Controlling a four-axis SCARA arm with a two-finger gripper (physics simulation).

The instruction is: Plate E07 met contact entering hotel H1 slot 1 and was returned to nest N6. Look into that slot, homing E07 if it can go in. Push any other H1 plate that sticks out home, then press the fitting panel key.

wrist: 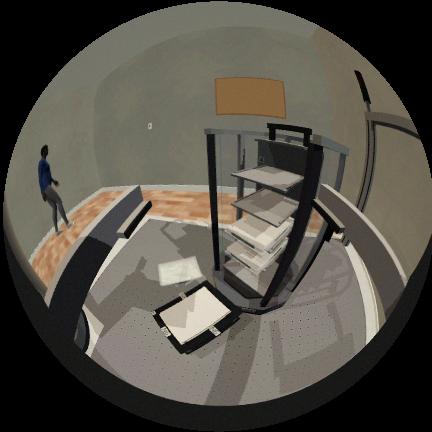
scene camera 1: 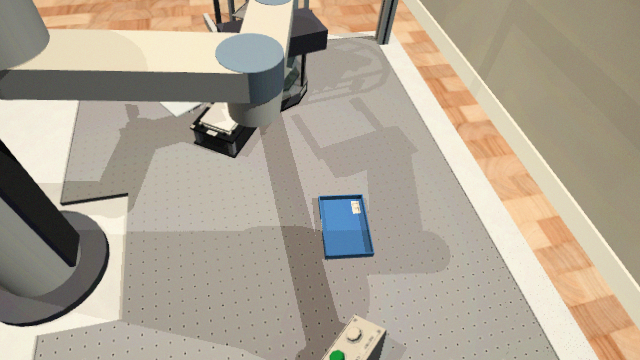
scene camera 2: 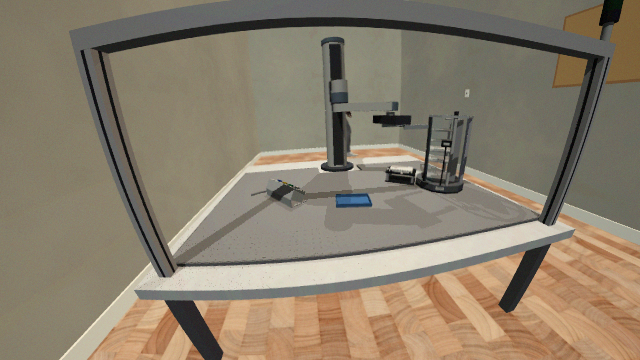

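Seen in the pictures: gripper, fingertip midpoint: [wrist: 234, 190] [scene camera 1: 244, 10]; arm's base, origin of the base link: [scene camera 1: 46, 266] [scene camera 2: 337, 167].
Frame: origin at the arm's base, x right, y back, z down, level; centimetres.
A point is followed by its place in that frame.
Observation:
My gripper [scene camera 2: 416, 127] @(y -48.0, x -33.6, z -33.4 cm) [wrist: 234, 190] @(y -48.0, x -33.6, z -33.4 cm) is open and empty, its two fingers wide apart in the wrist view, facing hotel H1 [scene camera 2: 429, 150] @(y -56.8, x -37.2, z -21.7 cm) [wrist: 213, 200] @(y -42.7, x -45.9, z -26.0 cm) from above nest height. In scene camera 1 the arm hides most of the hotel. The wrist view shows two bare grey upper shelves, then a white plate [wrist: 262, 232] @(y -51.9, x -43.1, z -22.1 cm) and another plate [wrist: 257, 255] lower down. Slot numbers are unreadable, and I cannot tell whether either plate sticks out. White plate E07 [scene camera 1: 217, 120] @(y -38.6, x -27.6, z -8.7 cm) [scene camera 2: 401, 170] @(y -44.9, x -29.0, z -8.4 cm) [wrist: 195, 315] @(y -42.0, x -30.7, z -8.7 cm) lies on the black nest N6 [scene camera 2: 400, 178] @(y -40.0, x -31.6, z -1.8 cm) [wrist: 223, 299] @(y -46.4, x -36.5, z -7.3 cm). The key panel [scene camera 1: 370, 339] @(y -59.0, x 30.6, z -9.1 cm) [scene camera 2: 285, 192] @(y -59.0, x 34.1, z -6.9 cm) shows a green key [scene camera 1: 337, 355] @(y -52.9, x 31.6, z -8.3 cm).
A clear flat sheet [scene camera 1: 179, 107] @(y -28.6, x -41.2, z -2.6 cm) [wrist: 179, 271] @(y -31.3, x -44.4, z -2.6 cm) lies beside the nest. A blue tray [scene camera 1: 345, 220] @(y -63.8, x 2.6, z -1.5 cm) [scene camera 2: 353, 200] @(y -62.3, x 3.5, z -1.5 cm) lies on the perforated table mat [scene camera 1: 200, 275] @(y -31.0, x 9.1, z -1.3 cm). Frame posts [scene camera 1: 387, 22] @(y -98.2, x -66.0, z -8.6 cm) [scene camera 2: 575, 150] @(y -99.7, x -66.0, z -29.3 cm) stand at the table's edge. A person [wrist: 46, 175] stands beyond the table.

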